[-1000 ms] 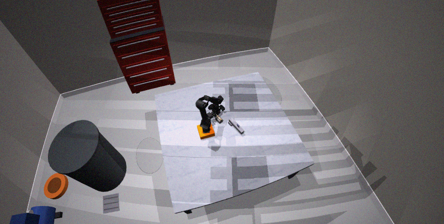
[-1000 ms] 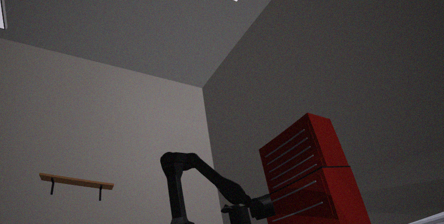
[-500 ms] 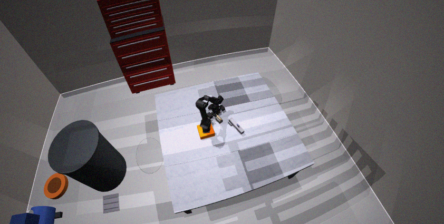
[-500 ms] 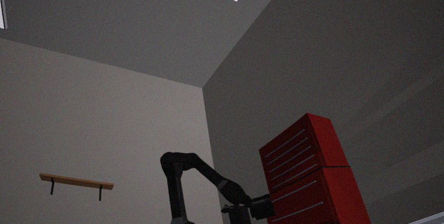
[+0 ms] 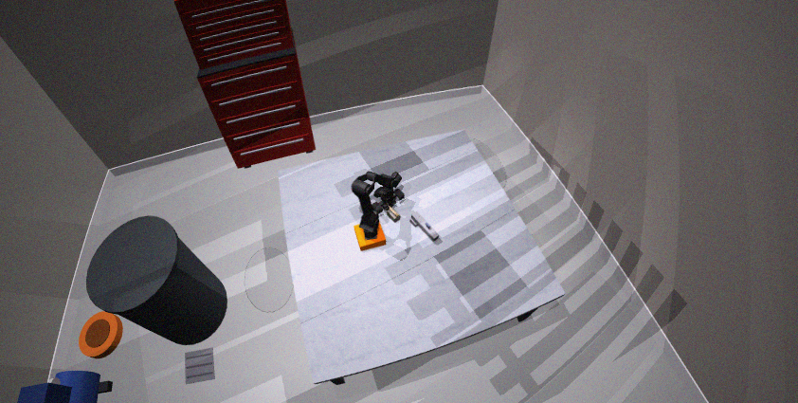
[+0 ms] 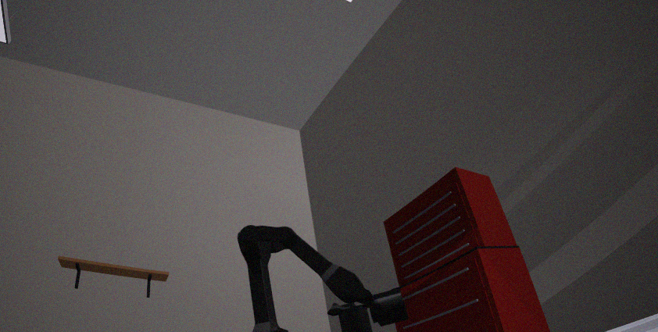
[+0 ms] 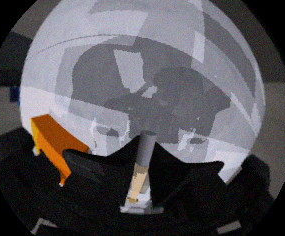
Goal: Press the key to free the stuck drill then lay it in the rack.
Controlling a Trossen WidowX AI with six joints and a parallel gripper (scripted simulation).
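Right now my gripper tip is 40 mm to the left of the drill, 40 mm below it and 20 mm short of it. The rest, counted from my gripper tip: long grey fixture 170 mm ahead, 150 mm to the right, 30 mm above; holder block 50 mm to the right, 20 mm ahead, 10 mm above; dark key 180 mm to the right, 180 mm ahead, 40 mm above.
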